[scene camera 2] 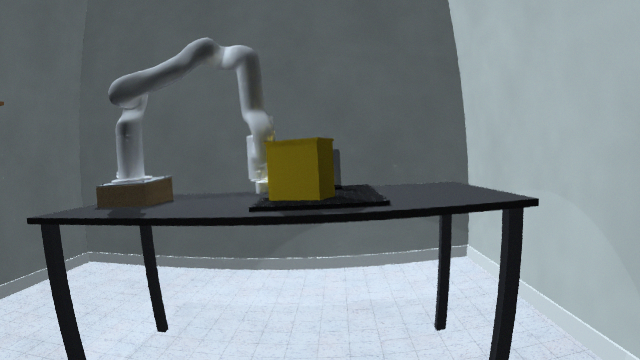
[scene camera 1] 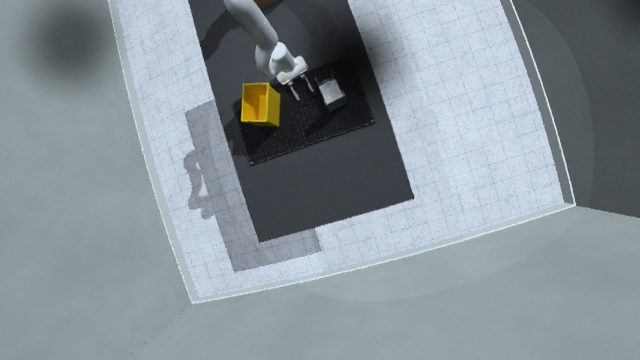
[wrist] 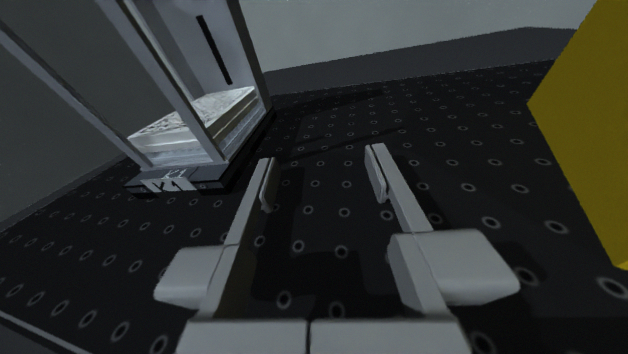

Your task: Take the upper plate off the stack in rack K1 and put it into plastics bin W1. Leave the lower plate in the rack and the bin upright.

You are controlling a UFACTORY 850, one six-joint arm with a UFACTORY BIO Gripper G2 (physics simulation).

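Note:
Rack K1 (scene camera 1: 336,104) (scene camera 2: 336,167) (wrist: 207,176) stands upright on the perforated board, at the left in the wrist view. It holds a stack of two plates. The upper plate (wrist: 220,107) is whitish and lies on the more translucent lower plate (wrist: 175,158), between the rack's posts. Bin W1 (scene camera 1: 273,107) (scene camera 2: 295,170) (wrist: 590,125) is yellow, open-topped and upright. My gripper (scene camera 1: 305,95) (wrist: 321,152) is shut with nothing between its fingers, which still stand apart. It is low over the board, between rack and bin, apart from both. The bin hides the fingertips in scene camera 2.
The black perforated board (scene camera 1: 290,146) (scene camera 2: 360,197) (wrist: 325,227) lies on the dark table (scene camera 1: 325,190) (scene camera 2: 425,195). The arm's brown base block (scene camera 2: 135,194) stands at the table's left in scene camera 2. The bin wall is close at the right in the wrist view.

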